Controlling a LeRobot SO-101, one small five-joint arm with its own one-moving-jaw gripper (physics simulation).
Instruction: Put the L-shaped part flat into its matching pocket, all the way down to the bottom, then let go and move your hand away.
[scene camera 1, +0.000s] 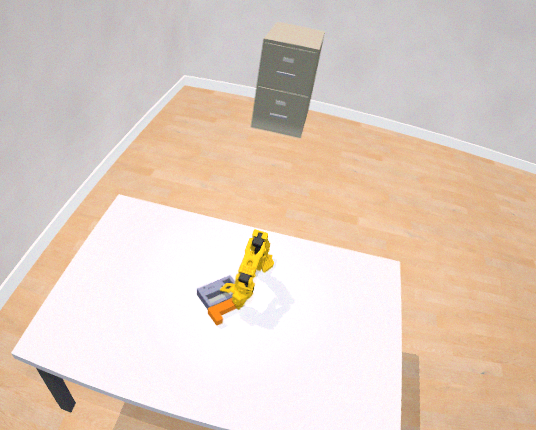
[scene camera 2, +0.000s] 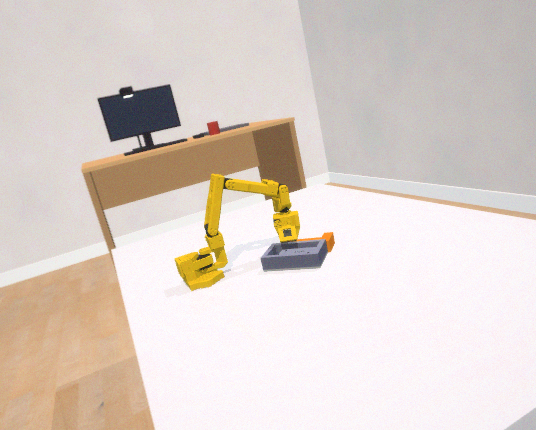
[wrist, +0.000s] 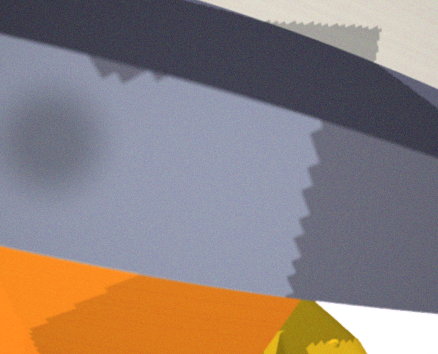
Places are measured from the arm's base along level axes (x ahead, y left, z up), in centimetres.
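Pixels of known places: hand, tool point: (scene camera 1: 239, 308) (wrist: 187, 284); arm's base, link origin: (scene camera 1: 258, 266) (scene camera 2: 211, 276).
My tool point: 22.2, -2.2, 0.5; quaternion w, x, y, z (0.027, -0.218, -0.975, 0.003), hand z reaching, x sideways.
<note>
Ahead of a thing's pixels: the offset from my tool point to its top centre, as dx, dy, dz. Level surfaces: height alone.
The orange L-shaped part @(+3.4, -4.0, +2.5) (scene camera 1: 216, 313) (scene camera 2: 329, 242) (wrist: 165, 315) lies outside the blue-grey pocket tray @(-3.3, -7.9, +3.2) (scene camera 1: 204, 299) (scene camera 2: 295, 261) (wrist: 215, 180), along its long side. Its short leg shows past one tray corner. Its other end is beside and partly under the gripper in scene view 1. My gripper (scene camera 1: 239, 305) (scene camera 2: 288, 241) is low, next to the tray wall, with its jaws together. The part does not plainly show between the jaws. In the wrist view the part covers most of the jaw tips, and a bit of yellow jaw shows at the bottom right.
All this stands on a white table @(dz -0.5) (scene camera 1: 325, 350) (scene camera 2: 375, 340). The arm's base is at the table's back in scene view 1. A filing cabinet (scene camera 1: 285, 90) stands on the floor behind. A wooden desk (scene camera 2: 190, 180) with a monitor (scene camera 2: 140, 112) and a red cup (scene camera 2: 213, 128) stands beyond the table.
</note>
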